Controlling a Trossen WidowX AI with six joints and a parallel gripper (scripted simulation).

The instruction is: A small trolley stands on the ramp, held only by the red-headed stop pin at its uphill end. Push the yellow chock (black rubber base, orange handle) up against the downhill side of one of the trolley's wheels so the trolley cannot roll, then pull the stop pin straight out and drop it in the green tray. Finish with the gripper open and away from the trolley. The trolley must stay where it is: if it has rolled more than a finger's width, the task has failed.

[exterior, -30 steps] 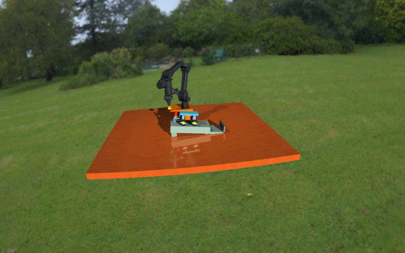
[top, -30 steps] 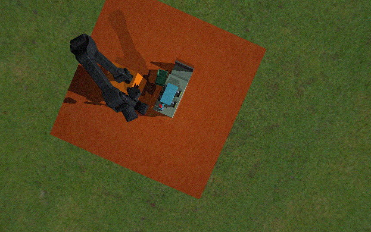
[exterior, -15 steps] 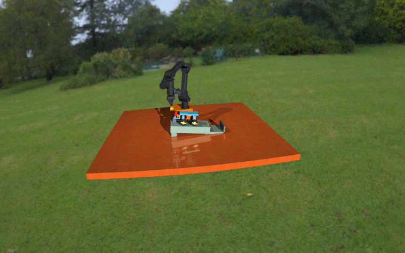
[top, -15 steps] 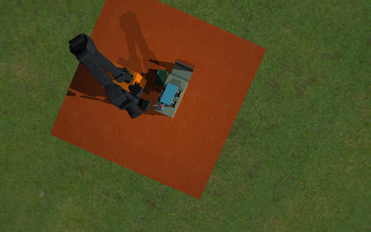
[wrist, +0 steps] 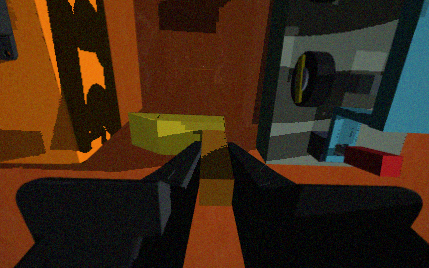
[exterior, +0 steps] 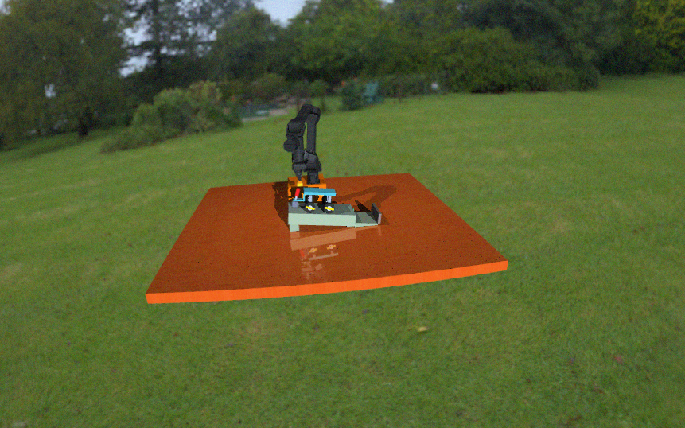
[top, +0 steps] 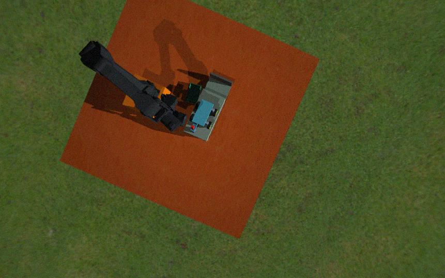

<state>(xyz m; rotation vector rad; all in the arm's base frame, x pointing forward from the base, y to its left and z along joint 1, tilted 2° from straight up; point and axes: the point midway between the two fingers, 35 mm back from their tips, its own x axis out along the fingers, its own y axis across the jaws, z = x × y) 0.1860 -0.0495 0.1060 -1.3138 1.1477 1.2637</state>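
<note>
My gripper tip is 120 mm short of the stop pin, 10 mm to the left of it and 40 mm above it. Round my gripper tip: yellow chock 20 mm behind, 10 mm below; then blue trolley 130 mm ahead, 90 mm to the left, 60 mm below; then grey ramp 130 mm ahead, 90 mm to the left, 120 mm below.
</note>
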